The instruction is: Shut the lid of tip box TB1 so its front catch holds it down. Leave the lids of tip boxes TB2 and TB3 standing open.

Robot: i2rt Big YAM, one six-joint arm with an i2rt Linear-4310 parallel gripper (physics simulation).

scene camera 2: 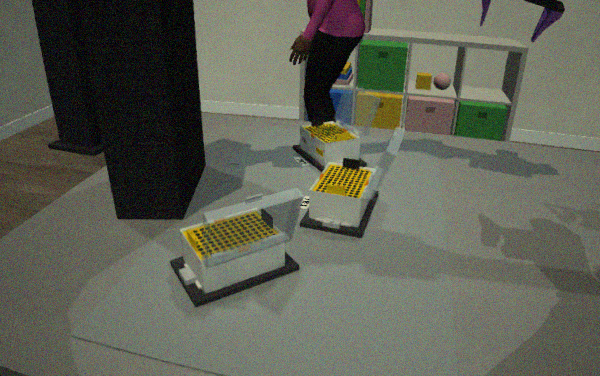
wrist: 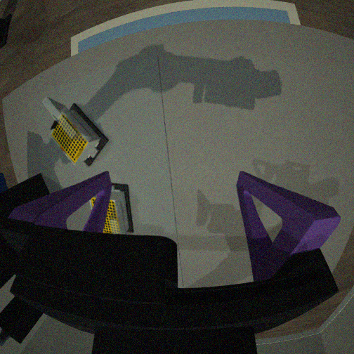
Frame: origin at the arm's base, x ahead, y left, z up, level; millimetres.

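Where they show: gripper, fingertip midpoint: [scene camera 2: 506,33].
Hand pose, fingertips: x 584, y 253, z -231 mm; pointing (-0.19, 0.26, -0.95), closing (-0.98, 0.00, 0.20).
Things, the pixels of their top centre, and the offset from my fingertips. "spot": a spot on its surface instead. Level surfaces: height alone.
- front-left box at its top centre: [scene camera 2: 227,224] dx -355, dy -429, dz -234 mm
- front-left box's lid at a spot on its surface: [scene camera 2: 290,212] spot: dx -253, dy -452, dz -180 mm
- grey table at its surface level: dz -300 mm
Three white tip boxes with yellow racks stand on dark bases in the scene view: a front-left box [scene camera 2: 240,267], a middle box [scene camera 2: 335,207] and a back box [scene camera 2: 340,150]. The middle box's label resembles TB1; the other labels are unreadable. The clear lids of the middle box [scene camera 2: 387,160] and back box [scene camera 2: 371,114] stand up. The front-left box's lid [scene camera 2: 290,212] is raised and tilted. In the wrist view, one box [wrist: 70,137] is upper left and another [wrist: 111,217] is partly behind the left finger. My gripper [scene camera 2: 507,32] [wrist: 173,178] is open, empty and above the table, apart from the boxes.
A black pillar [scene camera 2: 150,110] rises left of the boxes. A figure in a pink top [scene camera 2: 342,20] stands behind the back box. A cubby shelf [scene camera 2: 445,38] with coloured bins is against the wall. The grey table [scene camera 2: 350,320] [wrist: 135,150] bears arm shadows.
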